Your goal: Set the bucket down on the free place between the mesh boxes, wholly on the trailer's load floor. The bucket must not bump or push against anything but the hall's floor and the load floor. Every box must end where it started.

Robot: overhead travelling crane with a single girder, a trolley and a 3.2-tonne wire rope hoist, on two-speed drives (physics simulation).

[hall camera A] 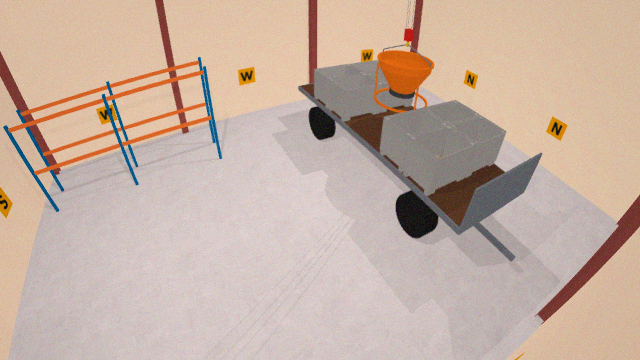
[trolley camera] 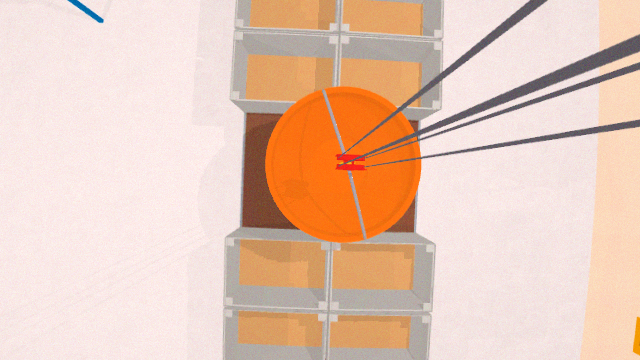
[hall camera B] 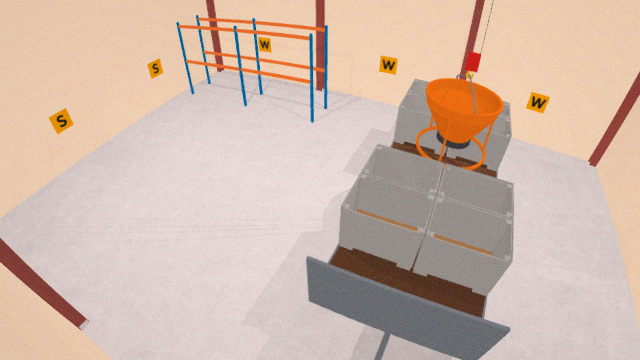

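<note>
The orange bucket (hall camera A: 404,72) (hall camera B: 462,112) (trolley camera: 310,150) hangs upright, its foot ring above the trailer's brown load floor (hall camera A: 364,131) (trolley camera: 257,175). My gripper, the hook (hall camera A: 408,44) (hall camera B: 470,75), is shut on the bucket's bail; the red block hides it in the trolley view. Grey mesh boxes stand on both sides of the gap: the near group (hall camera A: 440,145) (hall camera B: 380,240) and the far group (hall camera A: 345,85) (hall camera B: 410,115). In the trolley view the rim lies right of the gap's middle and overlaps the upper boxes (trolley camera: 240,70); it reaches the edge of the lower boxes (trolley camera: 228,270).
The trailer's grey headboard (hall camera A: 502,192) (hall camera B: 400,305) stands upright beyond the near boxes. A rack with blue posts (hall camera A: 120,139) (hall camera B: 240,65) and orange beams stands well apart from the trailer. The hall walls carry letter signs and dark red columns (hall camera A: 313,40) (hall camera B: 320,45).
</note>
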